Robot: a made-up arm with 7 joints. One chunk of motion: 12 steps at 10 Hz.
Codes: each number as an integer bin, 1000 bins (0 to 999) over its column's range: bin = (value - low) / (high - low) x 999, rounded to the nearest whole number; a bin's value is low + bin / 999 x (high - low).
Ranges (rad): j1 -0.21..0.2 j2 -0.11..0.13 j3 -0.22..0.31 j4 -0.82..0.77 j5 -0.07..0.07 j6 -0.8..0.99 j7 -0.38..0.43
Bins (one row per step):
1: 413 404 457 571 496 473 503
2: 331 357 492 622 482 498 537
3: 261 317 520 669 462 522 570
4: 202 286 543 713 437 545 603
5: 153 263 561 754 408 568 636
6: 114 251 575 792 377 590 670
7: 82 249 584 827 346 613 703
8: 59 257 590 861 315 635 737
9: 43 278 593 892 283 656 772
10: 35 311 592 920 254 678 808
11: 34 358 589 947 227 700 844
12: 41 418 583 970 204 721 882
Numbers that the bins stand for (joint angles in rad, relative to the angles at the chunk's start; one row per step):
1: -0.0405 -0.0129 0.0225 0.0888 -0.0005 0.0475 0.0278
2: -0.0742 -0.0242 0.0410 0.1700 -0.0025 0.0923 0.0554
3: -0.1029 -0.0338 0.0559 0.2448 -0.0053 0.1353 0.0822
4: -0.1271 -0.0413 0.0681 0.3148 -0.0088 0.1765 0.1089
5: -0.1472 -0.0468 0.0776 0.3801 -0.0128 0.2177 0.1357
6: -0.1632 -0.0497 0.0851 0.4405 -0.0172 0.2572 0.1632
7: -0.1763 -0.0502 0.0898 0.4962 -0.0215 0.2984 0.1900
8: -0.1858 -0.0483 0.0930 0.5504 -0.0259 0.3378 0.2176
9: -0.1924 -0.0432 0.0946 0.5997 -0.0303 0.3754 0.2459
10: -0.1956 -0.0353 0.0941 0.6443 -0.0344 0.4148 0.2751
11: -0.1960 -0.0240 0.0925 0.6872 -0.0382 0.4543 0.3043
12: -0.1932 -0.0096 0.0893 0.7238 -0.0414 0.4919 0.3351

